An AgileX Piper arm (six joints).
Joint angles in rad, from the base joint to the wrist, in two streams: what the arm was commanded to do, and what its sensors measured. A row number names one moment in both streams.
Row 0, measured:
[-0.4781, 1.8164, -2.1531, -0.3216, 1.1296, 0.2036]
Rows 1 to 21, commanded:
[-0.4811, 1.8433, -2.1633, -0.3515, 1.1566, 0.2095]
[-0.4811, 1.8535, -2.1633, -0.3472, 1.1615, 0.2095]
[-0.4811, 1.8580, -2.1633, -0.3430, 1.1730, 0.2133]
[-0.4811, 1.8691, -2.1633, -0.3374, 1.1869, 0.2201]
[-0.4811, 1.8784, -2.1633, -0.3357, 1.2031, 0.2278]
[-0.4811, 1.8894, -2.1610, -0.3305, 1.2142, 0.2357]
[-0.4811, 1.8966, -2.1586, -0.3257, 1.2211, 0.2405]
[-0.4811, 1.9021, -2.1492, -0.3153, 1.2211, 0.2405]
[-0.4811, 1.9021, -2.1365, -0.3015, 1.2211, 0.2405]
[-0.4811, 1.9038, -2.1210, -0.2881, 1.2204, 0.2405]
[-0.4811, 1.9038, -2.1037, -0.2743, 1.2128, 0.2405]
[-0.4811, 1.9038, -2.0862, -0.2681, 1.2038, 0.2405]
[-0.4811, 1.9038, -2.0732, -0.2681, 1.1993, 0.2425]
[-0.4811, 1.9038, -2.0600, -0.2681, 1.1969, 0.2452]
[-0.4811, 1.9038, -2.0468, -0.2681, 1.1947, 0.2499]
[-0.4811, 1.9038, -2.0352, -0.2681, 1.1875, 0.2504]
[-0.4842, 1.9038, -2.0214, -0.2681, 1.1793, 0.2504]
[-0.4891, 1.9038, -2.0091, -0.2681, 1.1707, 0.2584]
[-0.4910, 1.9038, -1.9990, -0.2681, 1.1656, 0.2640]
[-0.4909, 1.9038, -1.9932, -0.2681, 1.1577, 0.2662]
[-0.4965, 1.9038, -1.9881, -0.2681, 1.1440, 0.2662]
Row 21, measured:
[-0.4763, 1.8906, -2.0321, -0.2719, 1.1168, 0.2460]
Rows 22 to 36, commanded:
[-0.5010, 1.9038, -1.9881, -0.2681, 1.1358, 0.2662]
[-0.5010, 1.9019, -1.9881, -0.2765, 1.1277, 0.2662]
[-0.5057, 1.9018, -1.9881, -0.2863, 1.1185, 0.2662]
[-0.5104, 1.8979, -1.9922, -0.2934, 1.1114, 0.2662]
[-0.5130, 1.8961, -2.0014, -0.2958, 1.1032, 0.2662]
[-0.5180, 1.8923, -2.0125, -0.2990, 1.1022, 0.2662]
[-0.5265, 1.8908, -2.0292, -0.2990, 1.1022, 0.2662]
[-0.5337, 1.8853, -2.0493, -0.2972, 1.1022, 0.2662]
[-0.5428, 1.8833, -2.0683, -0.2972, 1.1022, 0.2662]
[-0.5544, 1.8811, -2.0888, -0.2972, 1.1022, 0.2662]
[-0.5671, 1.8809, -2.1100, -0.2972, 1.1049, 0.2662]
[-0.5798, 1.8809, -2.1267, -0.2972, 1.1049, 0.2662]
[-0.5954, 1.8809, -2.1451, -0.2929, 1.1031, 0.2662]
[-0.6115, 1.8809, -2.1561, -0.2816, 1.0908, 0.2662]
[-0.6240, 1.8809, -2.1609, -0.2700, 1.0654, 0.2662]
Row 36, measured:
[-0.5698, 1.8969, -2.1060, -0.2642, 1.1016, 0.2634]
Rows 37 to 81, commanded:
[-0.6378, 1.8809, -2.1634, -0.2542, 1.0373, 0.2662]
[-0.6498, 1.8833, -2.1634, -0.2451, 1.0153, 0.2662]
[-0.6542, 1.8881, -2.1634, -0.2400, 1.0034, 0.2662]
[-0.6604, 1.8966, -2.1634, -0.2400, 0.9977, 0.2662]
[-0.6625, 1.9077, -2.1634, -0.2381, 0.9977, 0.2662]
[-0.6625, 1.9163, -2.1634, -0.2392, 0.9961, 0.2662]
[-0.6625, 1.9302, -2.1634, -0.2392, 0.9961, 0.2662]
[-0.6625, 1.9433, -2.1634, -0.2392, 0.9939, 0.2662]
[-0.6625, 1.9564, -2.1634, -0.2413, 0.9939, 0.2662]
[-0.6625, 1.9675, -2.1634, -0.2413, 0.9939, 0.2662]
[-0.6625, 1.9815, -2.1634, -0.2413, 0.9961, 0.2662]
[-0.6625, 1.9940, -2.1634, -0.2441, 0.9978, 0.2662]
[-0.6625, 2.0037, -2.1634, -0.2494, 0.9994, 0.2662]
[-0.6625, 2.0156, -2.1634, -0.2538, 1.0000, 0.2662]
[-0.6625, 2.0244, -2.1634, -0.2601, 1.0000, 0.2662]
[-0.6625, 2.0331, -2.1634, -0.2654, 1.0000, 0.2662]
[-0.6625, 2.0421, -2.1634, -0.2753, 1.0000, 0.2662]
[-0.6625, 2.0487, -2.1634, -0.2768, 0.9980, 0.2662]
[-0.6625, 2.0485, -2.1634, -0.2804, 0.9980, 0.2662]
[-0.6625, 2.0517, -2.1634, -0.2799, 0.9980, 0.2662]
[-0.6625, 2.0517, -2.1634, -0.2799, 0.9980, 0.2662]
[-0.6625, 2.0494, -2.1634, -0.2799, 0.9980, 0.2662]
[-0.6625, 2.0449, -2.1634, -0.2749, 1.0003, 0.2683]
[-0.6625, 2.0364, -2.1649, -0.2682, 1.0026, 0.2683]
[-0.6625, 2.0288, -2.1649, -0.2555, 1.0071, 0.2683]
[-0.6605, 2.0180, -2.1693, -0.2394, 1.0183, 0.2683]
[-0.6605, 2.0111, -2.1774, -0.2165, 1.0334, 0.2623]
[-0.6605, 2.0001, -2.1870, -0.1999, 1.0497, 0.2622]
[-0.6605, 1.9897, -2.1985, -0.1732, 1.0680, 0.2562]
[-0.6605, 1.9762, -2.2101, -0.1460, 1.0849, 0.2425]
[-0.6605, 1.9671, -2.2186, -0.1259, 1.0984, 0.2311]
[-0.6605, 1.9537, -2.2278, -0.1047, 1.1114, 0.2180]
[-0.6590, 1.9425, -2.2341, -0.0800, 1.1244, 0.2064]
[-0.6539, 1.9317, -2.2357, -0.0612, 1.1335, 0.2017]
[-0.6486, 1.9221, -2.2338, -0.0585, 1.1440, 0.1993]
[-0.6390, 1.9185, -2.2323, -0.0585, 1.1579, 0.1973]
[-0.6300, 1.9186, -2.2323, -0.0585, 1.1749, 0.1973]
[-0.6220, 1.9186, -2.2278, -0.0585, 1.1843, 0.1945]
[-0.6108, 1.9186, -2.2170, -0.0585, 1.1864, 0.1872]
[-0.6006, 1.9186, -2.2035, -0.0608, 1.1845, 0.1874]
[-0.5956, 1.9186, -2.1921, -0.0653, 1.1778, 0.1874]
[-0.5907, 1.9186, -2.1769, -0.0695, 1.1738, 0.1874]
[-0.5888, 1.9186, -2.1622, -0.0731, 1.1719, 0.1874]
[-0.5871, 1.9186, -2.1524, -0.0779, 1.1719, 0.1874]
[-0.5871, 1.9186, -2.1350, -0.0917, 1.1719, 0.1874]
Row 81, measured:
[-0.5944, 1.9365, -2.1799, -0.0552, 1.1285, 0.1961]
